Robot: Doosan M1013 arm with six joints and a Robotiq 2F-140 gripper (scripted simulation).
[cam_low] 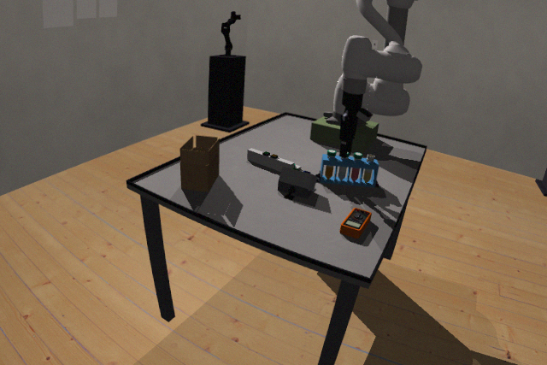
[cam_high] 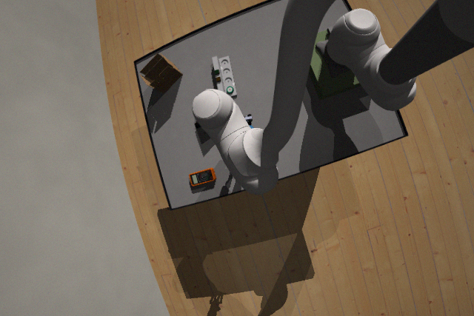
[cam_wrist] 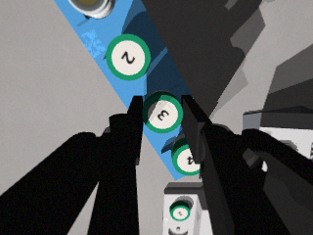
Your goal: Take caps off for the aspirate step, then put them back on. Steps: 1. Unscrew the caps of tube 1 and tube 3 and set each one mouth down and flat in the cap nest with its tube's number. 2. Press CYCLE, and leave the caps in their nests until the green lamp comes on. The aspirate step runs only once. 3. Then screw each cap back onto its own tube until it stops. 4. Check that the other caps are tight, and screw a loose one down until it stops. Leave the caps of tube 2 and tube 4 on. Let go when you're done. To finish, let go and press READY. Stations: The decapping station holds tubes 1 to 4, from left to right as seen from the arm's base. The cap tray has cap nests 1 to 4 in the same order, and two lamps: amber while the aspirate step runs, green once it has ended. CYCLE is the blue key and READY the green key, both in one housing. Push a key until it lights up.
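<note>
Right now my hand is 20 mm past the cap 2, 50 mm to the right of it and 30 mm above it. Also, from my hand: key housing (160 mm ahead, 120 mm to the right, 90 mm below); then green key (140 mm ahead, 140 mm to the right, 80 mm below); then blue key (140 mm ahead, 100 mm to the right, 80 mm below).
</note>
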